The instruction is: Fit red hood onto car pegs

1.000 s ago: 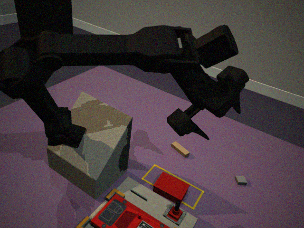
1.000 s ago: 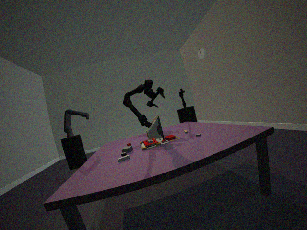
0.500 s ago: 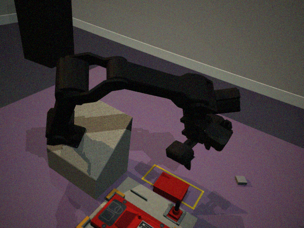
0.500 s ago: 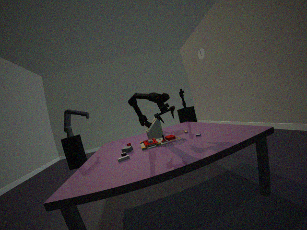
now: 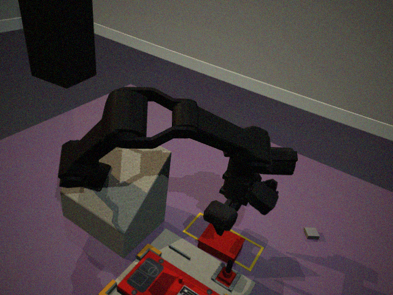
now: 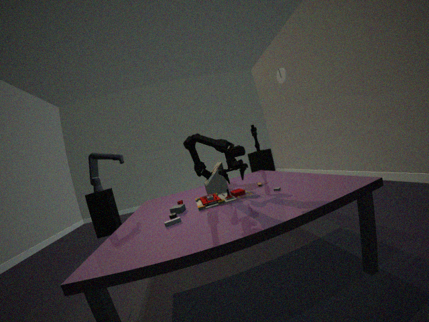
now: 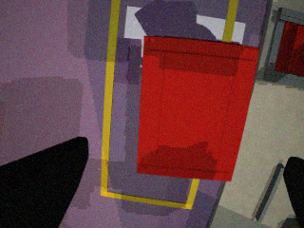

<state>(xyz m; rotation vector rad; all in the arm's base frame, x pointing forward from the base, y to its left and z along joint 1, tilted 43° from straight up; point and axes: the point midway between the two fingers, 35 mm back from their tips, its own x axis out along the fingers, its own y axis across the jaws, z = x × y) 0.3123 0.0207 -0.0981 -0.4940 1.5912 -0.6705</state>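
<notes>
Now: the red hood 7 cm below my gripper tip and 1 cm to the right of it. Also, from my gripper tip: wooden block: 19 cm to the left, 7 cm below, 4 cm behind; then grey block: 19 cm ahead, 16 cm to the left, 8 cm below.
</notes>
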